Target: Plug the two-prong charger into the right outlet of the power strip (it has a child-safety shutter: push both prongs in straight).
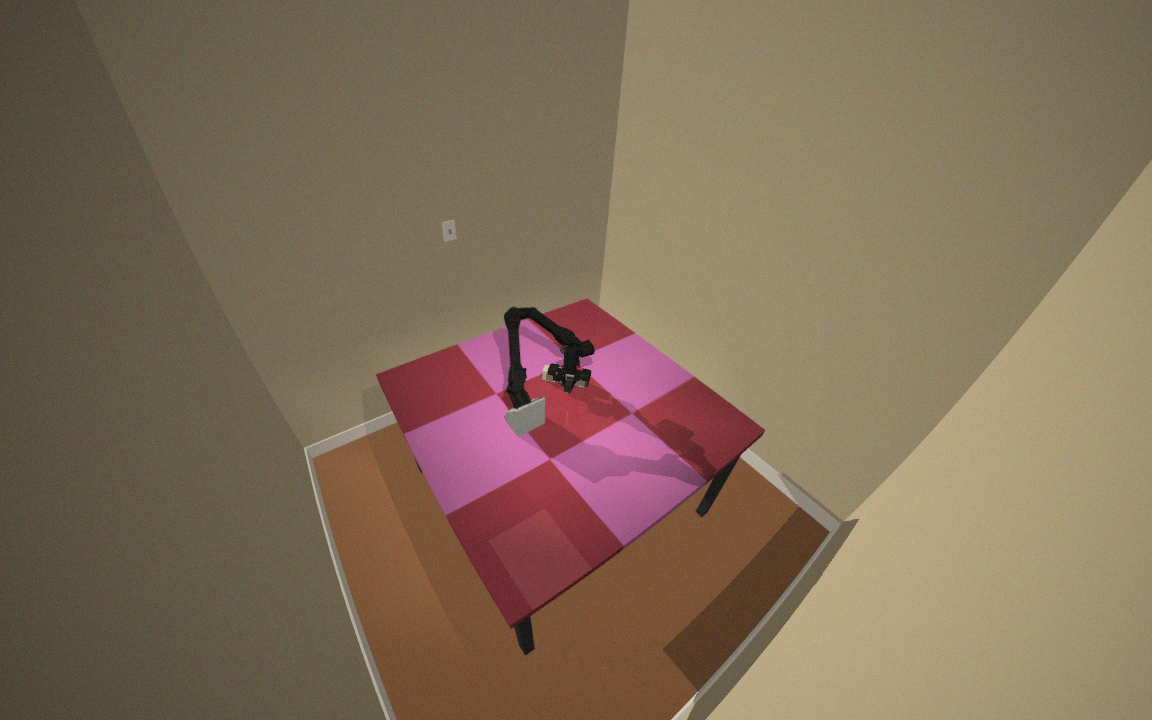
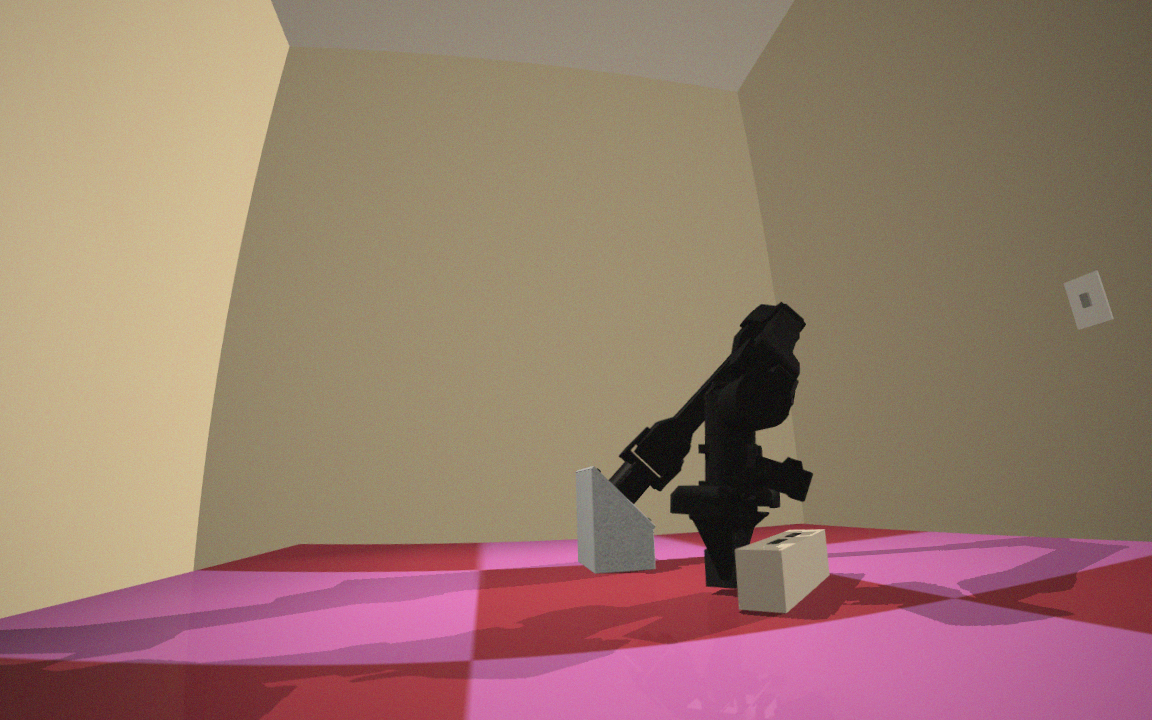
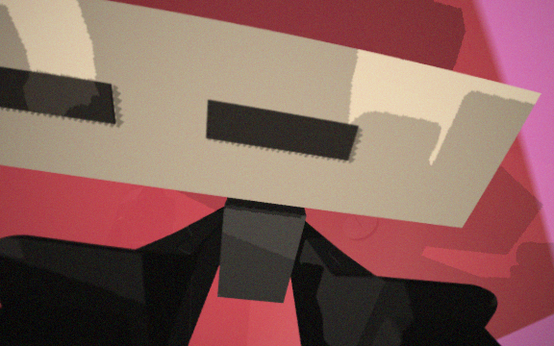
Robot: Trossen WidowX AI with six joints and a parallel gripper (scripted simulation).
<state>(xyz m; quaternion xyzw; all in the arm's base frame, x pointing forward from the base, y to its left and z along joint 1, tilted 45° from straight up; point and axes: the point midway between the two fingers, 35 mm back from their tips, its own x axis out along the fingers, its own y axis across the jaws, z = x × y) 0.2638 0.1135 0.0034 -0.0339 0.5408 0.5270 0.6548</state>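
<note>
The two-prong charger lies 10 mm to the left of my gripper tip, 10 mm ahead of it and 10 mm above it.
</note>
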